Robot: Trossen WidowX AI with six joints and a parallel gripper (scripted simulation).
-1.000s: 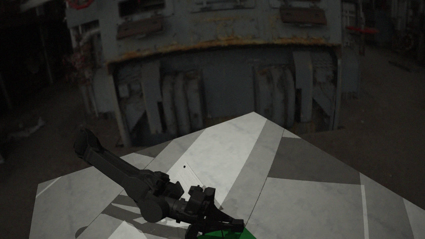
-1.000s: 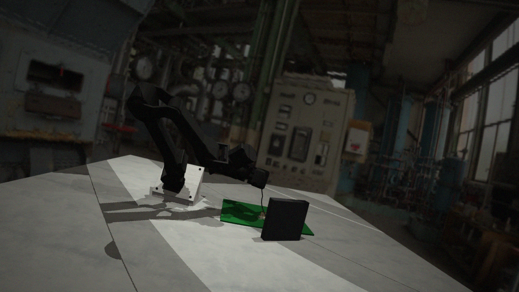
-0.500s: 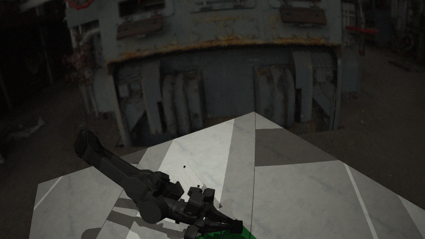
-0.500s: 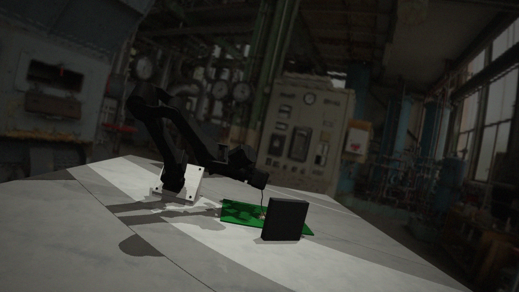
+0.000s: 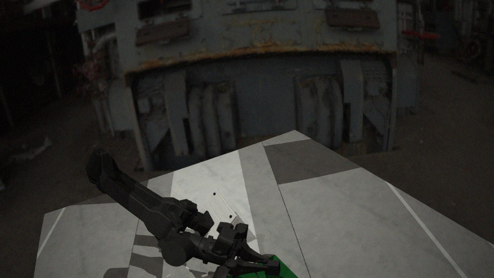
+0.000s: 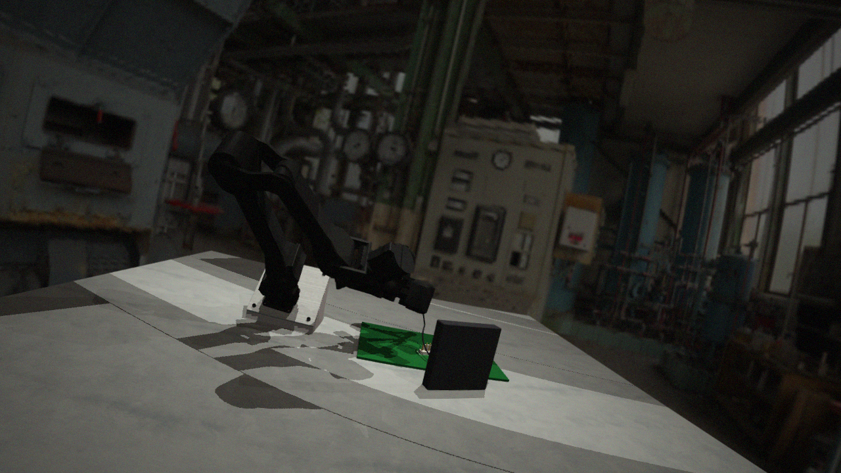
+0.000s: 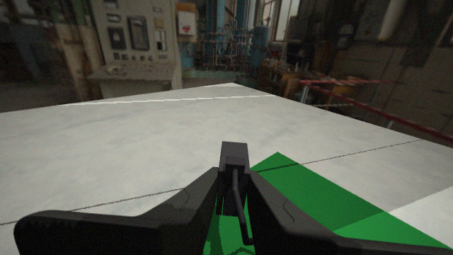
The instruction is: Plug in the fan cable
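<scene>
Now: the green board 13 cm below my gripper tip, 5 cm ahead of it and 4 cm to the right of it. Also, from my gripper tip: black plug: 1 cm to the left, 1 cm below; then fan header: 11 cm below, 7 cm to the right, 5 cm ahead; then black fan: 21 cm to the right, 9 cm ahead, 5 cm below.
</scene>
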